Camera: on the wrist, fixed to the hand. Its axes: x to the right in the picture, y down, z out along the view.
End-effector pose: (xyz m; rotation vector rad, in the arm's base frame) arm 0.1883 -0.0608 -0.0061 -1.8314 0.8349 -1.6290
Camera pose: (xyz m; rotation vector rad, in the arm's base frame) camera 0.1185 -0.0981 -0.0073 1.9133 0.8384 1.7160
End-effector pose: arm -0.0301 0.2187 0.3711 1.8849 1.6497 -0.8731
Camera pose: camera 0.0131 0.2783 0.4002 -0.1431 -2.6850 1.2754
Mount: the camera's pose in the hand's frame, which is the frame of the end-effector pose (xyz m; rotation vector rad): 0.0220 0.0319 -0.0690 0.0876 -0.0260 -1.6106
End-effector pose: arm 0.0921 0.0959 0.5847 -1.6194 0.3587 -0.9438
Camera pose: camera 0.0632 0.0252 0.5640 -1.6531 -1.2014 -2.0069
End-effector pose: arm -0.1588 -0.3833 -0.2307 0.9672 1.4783 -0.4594
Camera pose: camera -0.1743 -0.3057 -0.2315 -0.4043 1.9681 -1.6396
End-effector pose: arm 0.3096 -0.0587 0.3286 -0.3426 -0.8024 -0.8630
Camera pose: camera 0.3766 -0.0900 0.3005 0.5037 -1.0796 -2.2916
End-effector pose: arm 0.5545 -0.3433 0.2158 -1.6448 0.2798 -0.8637
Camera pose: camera 0.5324 -0.4168 0.1967 -1.5820 -1.2717 -1.9284
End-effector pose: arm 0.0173 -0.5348 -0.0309 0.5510 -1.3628 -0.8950
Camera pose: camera 0.0909 -0.5451 -0.0038 1.7855 -0.7569 -2.0740
